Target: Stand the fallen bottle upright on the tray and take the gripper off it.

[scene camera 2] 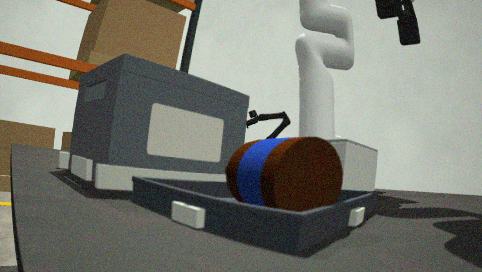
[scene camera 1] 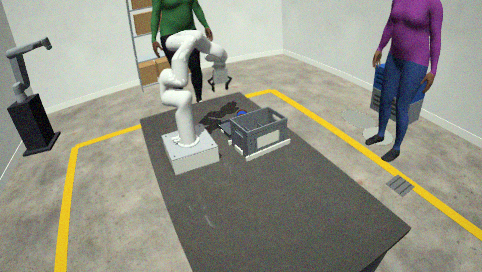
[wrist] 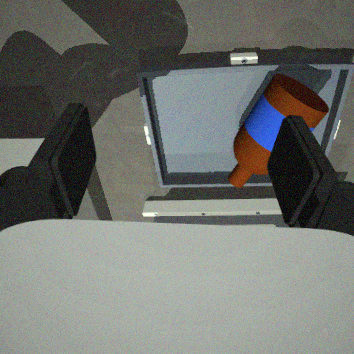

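Pixels of known places: gripper, between the fingertips: (scene camera 2: 401, 31) (scene camera 1: 220, 90) (wrist: 184, 135); arm's base, origin of its link: (scene camera 1: 188, 141).
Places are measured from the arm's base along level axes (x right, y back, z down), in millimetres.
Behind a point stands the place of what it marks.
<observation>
A brown bottle with a blue band (scene camera 2: 262, 172) @[x -285, y -437, z 61 mm] (wrist: 265, 122) @[x -279, y -371, z 41 mm] lies on its side in the shallow dark tray (scene camera 2: 250, 222) @[x -314, y -470, z 94 mm] (wrist: 154, 130) @[x -207, y -243, z 96 mm]. In the wrist view its base points to the upper right and its neck to the lower left, over the tray's lower wall. In scene camera 1 a bit of its blue band (scene camera 1: 242, 113) @[x -258, y -396, z 32 mm] shows behind the crate. My gripper (scene camera 1: 220, 87) @[x -355, y -278, z -120 mm] (wrist: 184, 135) @[x -355, y -278, z -120 mm] is open and empty, high above the table. In the wrist view the right finger covers part of the bottle's side. In scene camera 2 part of the gripper shows at the top right.
A grey divided crate (scene camera 1: 260, 131) @[x 130, y -382, z -46 mm] (scene camera 2: 175, 125) @[x -73, y -416, z 13 mm] stands right beside the tray, with pale strips (scene camera 1: 268, 149) @[x 127, y -428, z 85 mm] (wrist: 212, 206) @[x -70, y -357, z 90 mm] along its foot. The arm's pale base block (scene camera 1: 190, 157) @[x 125, y 9, z 25 mm] (scene camera 2: 357, 165) @[x -148, y -28, z 43 mm] is on the tray's other side. Two people stand beyond the table (scene camera 1: 280, 200).
</observation>
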